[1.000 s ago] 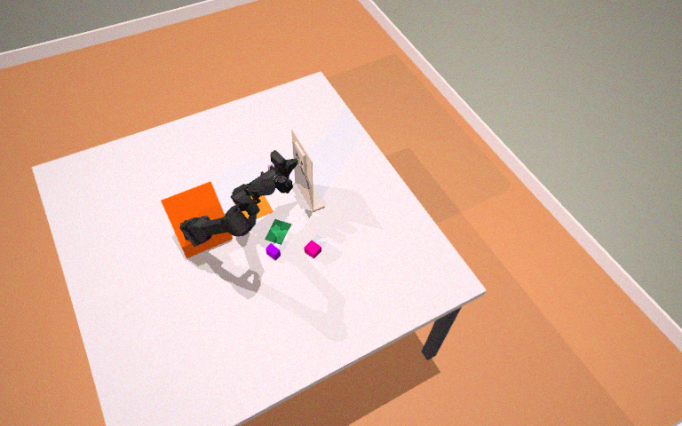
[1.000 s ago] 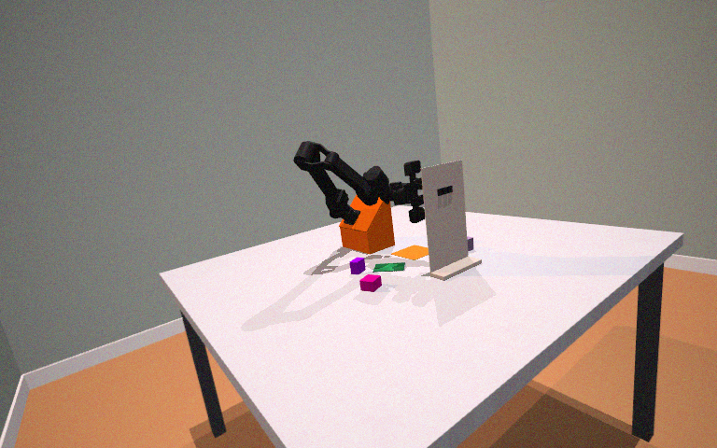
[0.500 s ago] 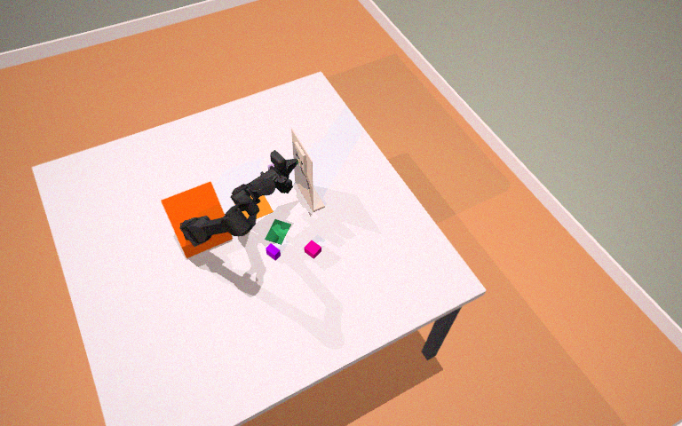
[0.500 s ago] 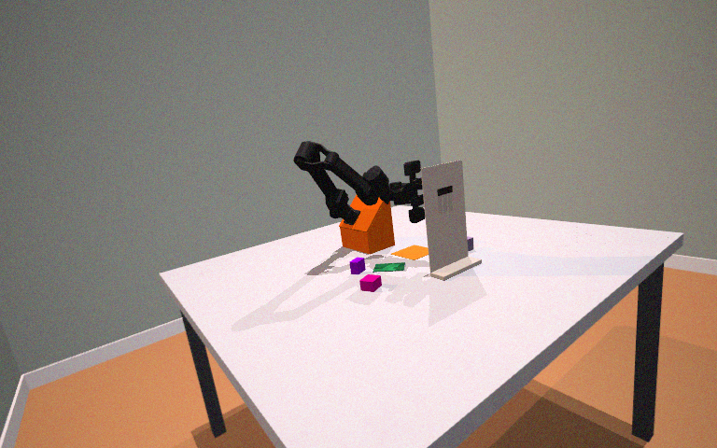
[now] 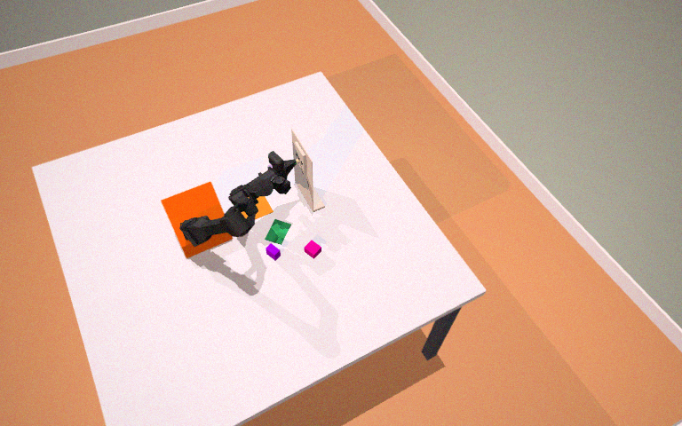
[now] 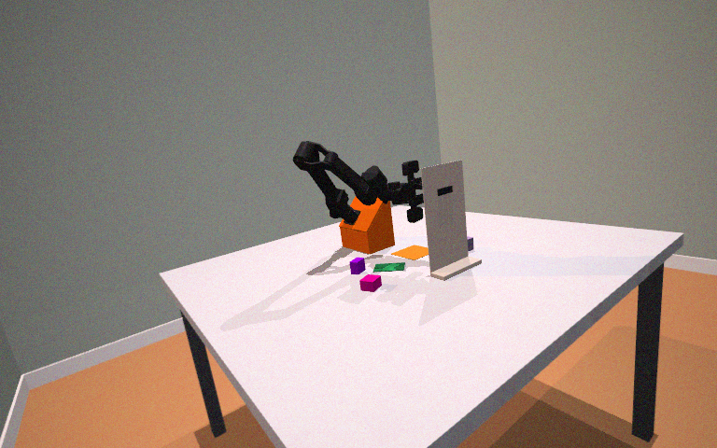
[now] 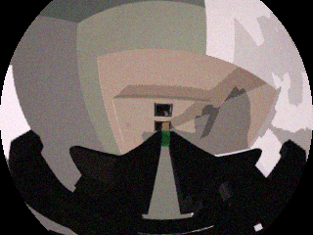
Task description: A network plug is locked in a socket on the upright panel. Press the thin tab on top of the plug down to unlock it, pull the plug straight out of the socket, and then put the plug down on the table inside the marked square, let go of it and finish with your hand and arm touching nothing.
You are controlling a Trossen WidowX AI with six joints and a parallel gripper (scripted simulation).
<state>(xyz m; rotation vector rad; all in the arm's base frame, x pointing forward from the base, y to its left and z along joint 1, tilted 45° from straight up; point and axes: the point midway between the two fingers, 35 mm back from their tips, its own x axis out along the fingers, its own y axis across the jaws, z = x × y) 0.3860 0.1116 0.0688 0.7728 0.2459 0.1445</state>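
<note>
My gripper tip is 18 cm past the orange square, 4 cm to the right of it and 23 cm above it. From my gripper tip the other things lie so: network plug 1 cm ahead; then beige panel 3 cm ahead, 9 cm below.
</note>
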